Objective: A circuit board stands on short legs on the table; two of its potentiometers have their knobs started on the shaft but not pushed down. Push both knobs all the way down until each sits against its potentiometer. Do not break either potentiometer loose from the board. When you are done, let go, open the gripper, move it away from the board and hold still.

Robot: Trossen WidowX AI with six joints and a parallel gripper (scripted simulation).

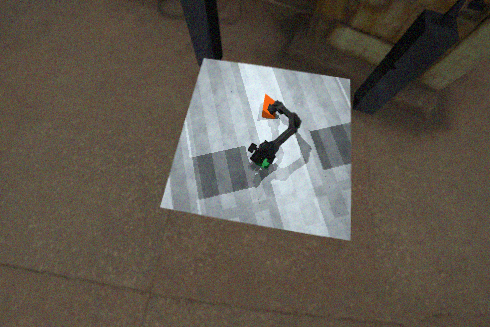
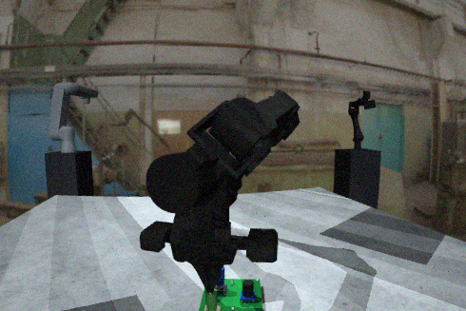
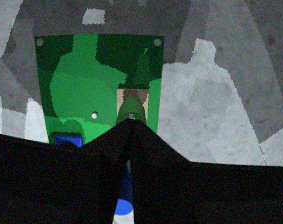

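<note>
My gripper tip is 1 cm above the green knob. From my gripper tip the other things lie so: blue knob (6 cm behind, 1 cm to the left, 1 cm below).
</note>
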